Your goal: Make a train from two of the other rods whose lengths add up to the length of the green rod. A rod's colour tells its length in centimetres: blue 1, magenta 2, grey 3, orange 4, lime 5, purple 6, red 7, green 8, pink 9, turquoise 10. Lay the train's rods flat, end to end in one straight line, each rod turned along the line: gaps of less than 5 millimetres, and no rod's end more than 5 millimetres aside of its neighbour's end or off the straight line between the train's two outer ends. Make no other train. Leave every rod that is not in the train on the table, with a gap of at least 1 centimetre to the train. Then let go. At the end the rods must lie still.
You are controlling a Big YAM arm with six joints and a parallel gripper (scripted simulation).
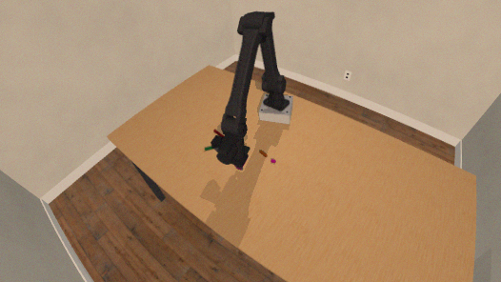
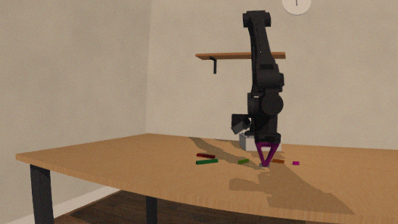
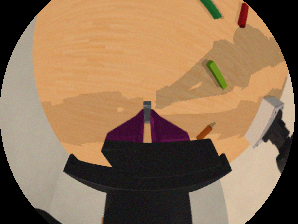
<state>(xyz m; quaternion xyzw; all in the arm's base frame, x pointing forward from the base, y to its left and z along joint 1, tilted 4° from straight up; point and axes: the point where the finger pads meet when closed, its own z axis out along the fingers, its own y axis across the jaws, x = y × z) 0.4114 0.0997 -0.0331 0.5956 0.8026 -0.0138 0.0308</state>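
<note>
Now: the grey rod 1 cm below my hand. Also, from my hand: lime rod (9 cm to the right, 8 cm behind, 2 cm below); then magenta rod (13 cm behind, 9 cm to the left, 2 cm below); then orange rod (13 cm behind, 2 cm to the left, 2 cm below).
</note>
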